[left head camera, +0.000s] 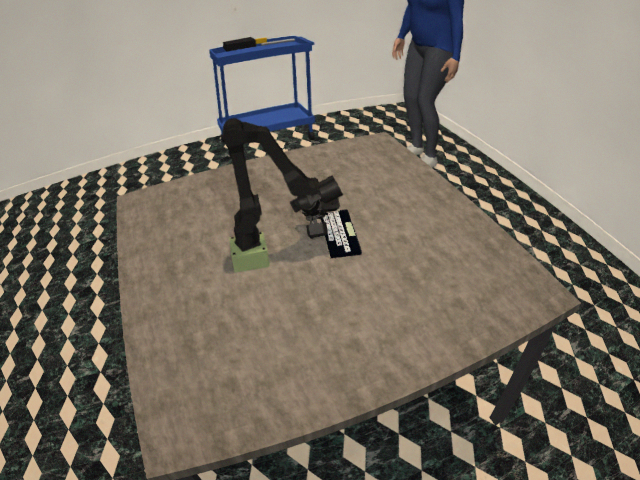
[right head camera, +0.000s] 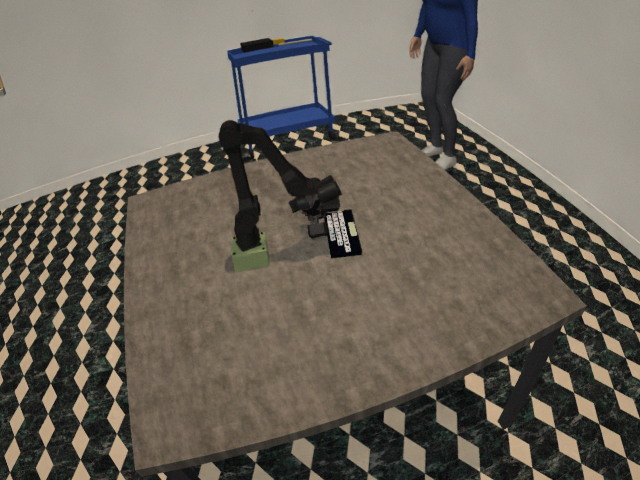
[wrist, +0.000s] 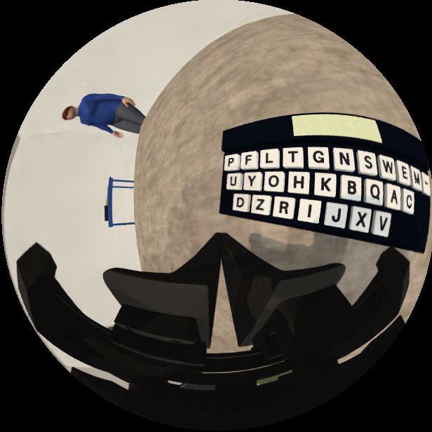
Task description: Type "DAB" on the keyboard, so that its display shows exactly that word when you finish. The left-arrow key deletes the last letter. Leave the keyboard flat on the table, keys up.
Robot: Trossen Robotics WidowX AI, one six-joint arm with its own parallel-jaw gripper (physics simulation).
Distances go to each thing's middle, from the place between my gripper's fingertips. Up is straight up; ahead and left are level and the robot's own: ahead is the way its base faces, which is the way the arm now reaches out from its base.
The dark keyboard (left head camera: 339, 224) lies 20 mm ahead of my hand, 100 mm to the right of it and 30 mm below it.
